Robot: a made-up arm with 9 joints. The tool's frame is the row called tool. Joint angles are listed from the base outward.
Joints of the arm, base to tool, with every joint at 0 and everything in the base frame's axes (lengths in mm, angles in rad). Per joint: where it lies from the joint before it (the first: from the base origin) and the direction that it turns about. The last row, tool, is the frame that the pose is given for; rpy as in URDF.
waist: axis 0 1 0 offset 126 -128 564
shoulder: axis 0 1 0 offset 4 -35 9
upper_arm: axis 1 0 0 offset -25 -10 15
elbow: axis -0.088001 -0.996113 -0.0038 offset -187 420 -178
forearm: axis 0 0 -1 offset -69 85 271
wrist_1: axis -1 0 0 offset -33 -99 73
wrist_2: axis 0 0 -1 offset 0 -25 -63
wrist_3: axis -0.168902 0.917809 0.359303 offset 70 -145 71
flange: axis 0.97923 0.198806 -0.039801 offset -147 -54 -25
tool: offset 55 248 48 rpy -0.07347 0.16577 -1.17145
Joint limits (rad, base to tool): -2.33..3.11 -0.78..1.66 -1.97..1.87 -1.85..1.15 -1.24..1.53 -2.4..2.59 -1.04..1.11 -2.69..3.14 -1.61..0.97
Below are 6 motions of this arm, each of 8 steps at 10 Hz.
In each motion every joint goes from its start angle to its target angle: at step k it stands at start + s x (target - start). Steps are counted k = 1, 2, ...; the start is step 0. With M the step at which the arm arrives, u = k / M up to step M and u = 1 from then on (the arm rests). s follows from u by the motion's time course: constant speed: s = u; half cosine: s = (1 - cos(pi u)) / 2; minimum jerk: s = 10 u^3 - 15 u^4 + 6 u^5.
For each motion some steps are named. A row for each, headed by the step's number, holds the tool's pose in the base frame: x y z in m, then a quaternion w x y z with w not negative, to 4 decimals.
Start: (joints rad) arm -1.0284 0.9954 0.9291 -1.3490 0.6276 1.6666 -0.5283 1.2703 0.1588
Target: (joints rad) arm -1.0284 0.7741 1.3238 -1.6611 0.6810 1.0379 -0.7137 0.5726 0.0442
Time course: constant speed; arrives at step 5
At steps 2, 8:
2: 0.2227 0.0807 1.0388 0.4019 -0.7572 0.3120 0.4095
8: 0.2076 -0.0120 1.0675 0.6132 -0.5091 0.3542 0.4892

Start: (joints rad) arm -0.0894 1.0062 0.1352 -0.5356 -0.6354 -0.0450 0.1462 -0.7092 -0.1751
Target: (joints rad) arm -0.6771 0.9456 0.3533 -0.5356 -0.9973 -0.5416 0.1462 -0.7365 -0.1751
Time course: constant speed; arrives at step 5
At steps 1, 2, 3, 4, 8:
1: 0.2350 0.2640 0.7606 0.6880 0.0394 0.5046 -0.5201
2: 0.2257 0.2596 0.7897 0.6835 0.1214 0.5107 -0.5072
3: 0.2105 0.2537 0.8195 0.6795 0.1979 0.5178 -0.4805
4: 0.1888 0.2463 0.8487 0.6766 0.2667 0.5258 -0.4412
8: 0.1608 0.2374 0.8760 0.6753 0.3259 0.5341 -0.3906

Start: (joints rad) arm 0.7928 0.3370 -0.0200 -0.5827 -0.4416 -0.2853 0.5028 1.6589 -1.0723
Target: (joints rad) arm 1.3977 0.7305 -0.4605 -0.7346 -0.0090 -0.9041 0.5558 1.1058 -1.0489
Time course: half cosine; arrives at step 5
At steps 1, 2, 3, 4, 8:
1: 0.3314 0.0247 0.8268 0.3549 -0.1710 0.8150 0.4251
2: 0.3506 0.0898 0.8030 0.2182 -0.1947 0.8955 0.3355
3: 0.3603 0.1801 0.7649 0.0382 -0.2722 0.9318 0.2371
4: 0.3463 0.2521 0.7349 0.0997 0.3644 -0.9084 -0.1790
8: 0.3351 0.2773 0.7265 0.1474 0.4042 -0.8878 -0.1635

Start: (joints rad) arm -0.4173 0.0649 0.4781 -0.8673 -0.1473 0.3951 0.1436 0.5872 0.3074
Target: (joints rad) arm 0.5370 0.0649 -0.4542 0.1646 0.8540 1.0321 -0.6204 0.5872 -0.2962
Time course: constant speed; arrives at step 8
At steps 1, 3, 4, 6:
1: 0.0489 0.1467 0.9382 0.7535 -0.2821 0.4890 -0.3369
3: -0.0182 0.2441 0.8990 0.6657 -0.4760 0.4080 -0.4047
4: -0.0605 0.2897 0.8727 0.6055 -0.5743 0.3709 -0.4075
6: -0.1709 0.3548 0.8234 0.4694 -0.7446 0.3063 -0.3626

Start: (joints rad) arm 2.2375 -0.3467 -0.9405 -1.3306 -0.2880 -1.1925 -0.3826 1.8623 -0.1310
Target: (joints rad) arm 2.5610 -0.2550 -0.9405 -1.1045 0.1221 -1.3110 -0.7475 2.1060 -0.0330
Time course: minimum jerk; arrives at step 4
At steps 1, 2, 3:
1: -0.0851 -0.0847 0.5138 0.4302 -0.0094 -0.8871 -0.1669
2: -0.0503 -0.0362 0.5497 0.4432 0.0190 -0.8628 -0.2422
3: -0.0093 0.0169 0.5805 0.4540 0.0461 -0.8266 -0.3293

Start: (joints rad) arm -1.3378 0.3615 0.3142 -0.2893 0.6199 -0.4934 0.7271 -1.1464 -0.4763
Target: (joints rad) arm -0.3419 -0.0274 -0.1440 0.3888 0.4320 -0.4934 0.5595 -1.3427 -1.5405
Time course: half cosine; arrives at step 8
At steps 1, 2, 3, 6, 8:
1: -0.1427 0.0924 0.5191 0.0412 -0.3633 0.0798 0.9273
2: -0.1267 0.0913 0.5017 0.0650 -0.3208 0.0940 0.9402
3: -0.1080 0.0841 0.4741 0.1002 -0.2581 0.1153 0.9540
6: -0.0980 0.0162 0.3873 0.2096 -0.0670 0.1853 0.9577
8: -0.1081 -0.0110 0.3709 0.2347 -0.0230 0.2028 0.9504

